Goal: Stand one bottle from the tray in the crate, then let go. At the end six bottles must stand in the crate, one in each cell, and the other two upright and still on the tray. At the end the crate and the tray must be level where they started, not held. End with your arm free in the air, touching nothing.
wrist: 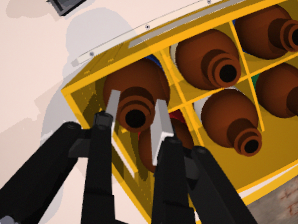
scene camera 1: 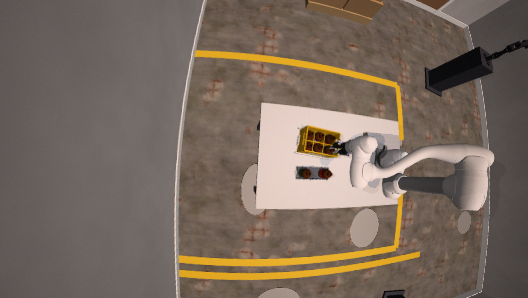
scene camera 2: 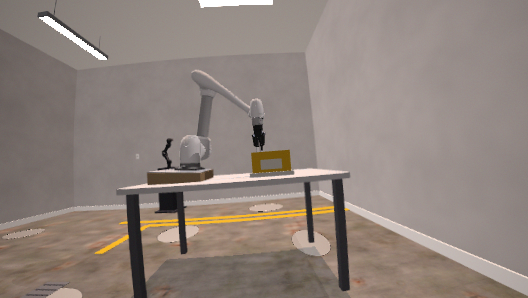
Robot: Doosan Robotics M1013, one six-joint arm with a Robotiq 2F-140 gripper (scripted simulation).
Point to a crate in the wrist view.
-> At 244, 172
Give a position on a crate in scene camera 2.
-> At 271, 161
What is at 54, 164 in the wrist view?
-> My gripper.
